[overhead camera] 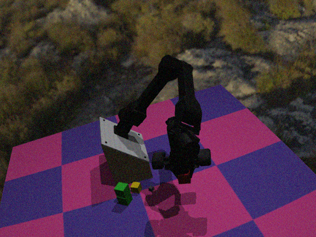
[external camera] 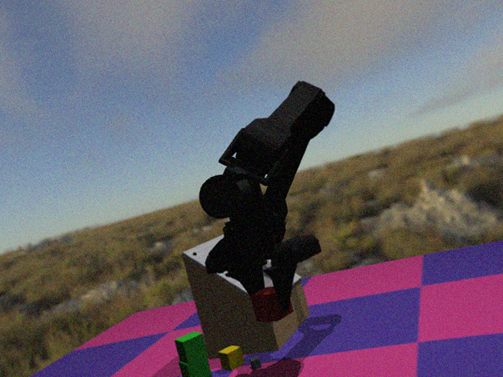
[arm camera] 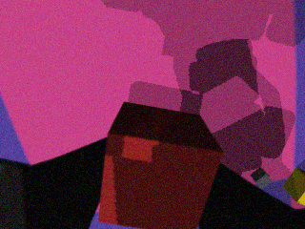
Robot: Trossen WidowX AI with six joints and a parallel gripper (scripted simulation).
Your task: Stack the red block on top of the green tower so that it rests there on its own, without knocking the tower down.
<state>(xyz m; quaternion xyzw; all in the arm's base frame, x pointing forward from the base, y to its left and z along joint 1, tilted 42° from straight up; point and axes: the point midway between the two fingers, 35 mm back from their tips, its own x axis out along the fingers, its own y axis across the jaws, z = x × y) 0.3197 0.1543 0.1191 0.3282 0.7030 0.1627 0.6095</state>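
Now: gripper tip 13 cm past the yellow block, 18 cm to the left of it and 11 cm above it. From my gripper tip the other things lie so: red block (1 cm above); then dark block (11 cm behind, 12 cm to the right, 12 cm below).
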